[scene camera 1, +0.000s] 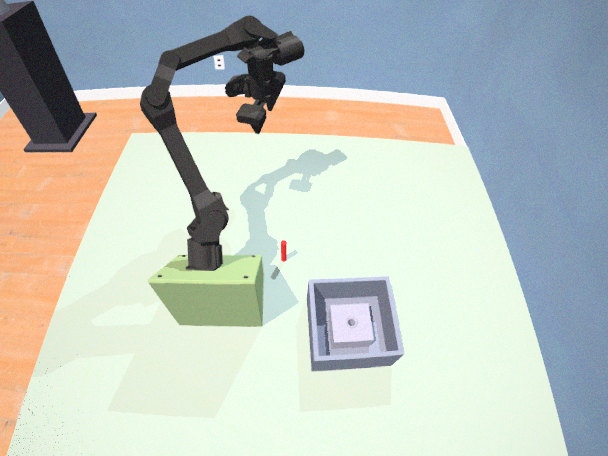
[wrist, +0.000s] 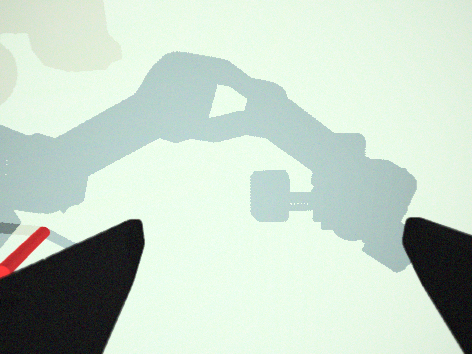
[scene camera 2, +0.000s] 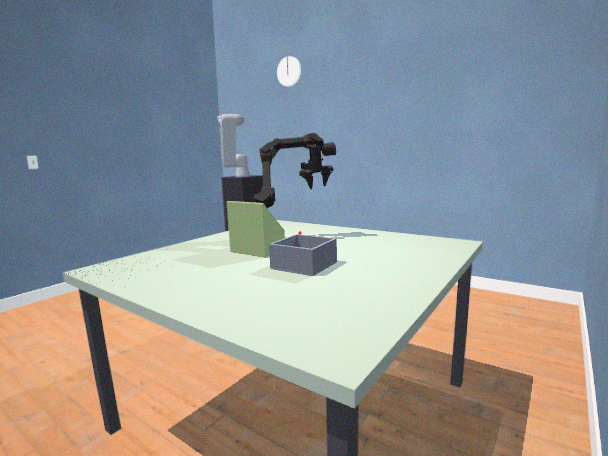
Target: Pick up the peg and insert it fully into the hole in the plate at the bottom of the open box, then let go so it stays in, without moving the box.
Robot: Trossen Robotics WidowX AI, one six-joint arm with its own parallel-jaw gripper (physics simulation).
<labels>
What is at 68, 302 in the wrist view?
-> My gripper.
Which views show the grey-blue box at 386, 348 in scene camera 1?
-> Scene camera 1 and scene camera 2 only.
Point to a grey-blue box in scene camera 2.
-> At 286, 254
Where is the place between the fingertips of my gripper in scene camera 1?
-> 263, 121
</labels>
